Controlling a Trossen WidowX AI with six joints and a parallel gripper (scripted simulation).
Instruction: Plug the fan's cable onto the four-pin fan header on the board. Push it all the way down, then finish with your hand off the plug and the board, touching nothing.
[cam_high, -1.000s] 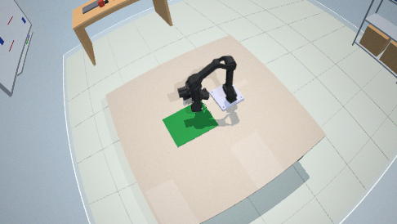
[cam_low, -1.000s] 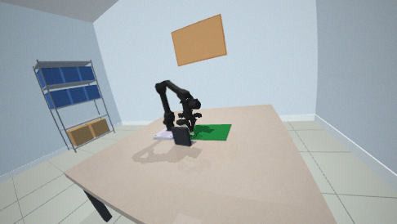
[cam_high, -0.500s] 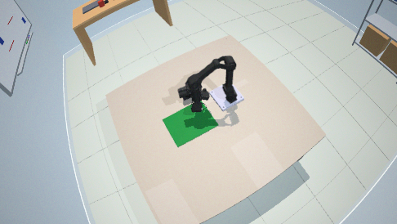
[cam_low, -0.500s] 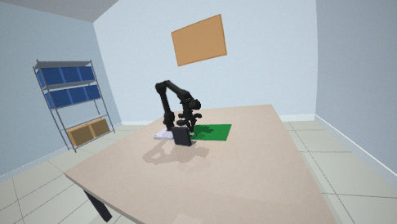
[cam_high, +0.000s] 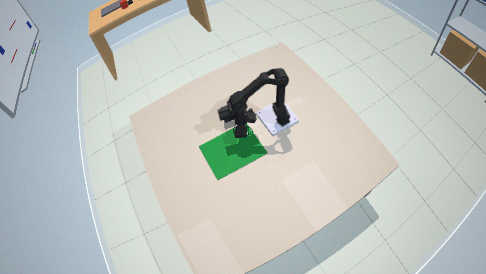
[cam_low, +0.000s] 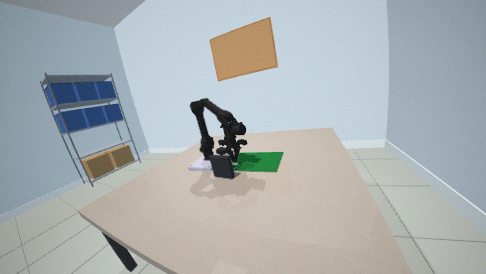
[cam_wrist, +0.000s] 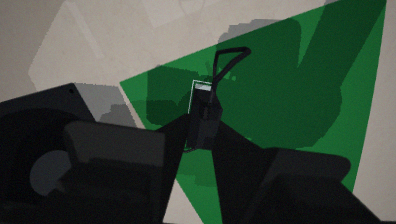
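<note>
My gripper tip is now 10 mm past the black plug and 10 mm below it. Round my gripper tip: fan header (10 mm behind, 30 mm below); black fan (10 mm behind, 120 mm to the right, 30 mm above); green board (100 mm ahead, 60 mm to the left, 50 mm below).
</note>
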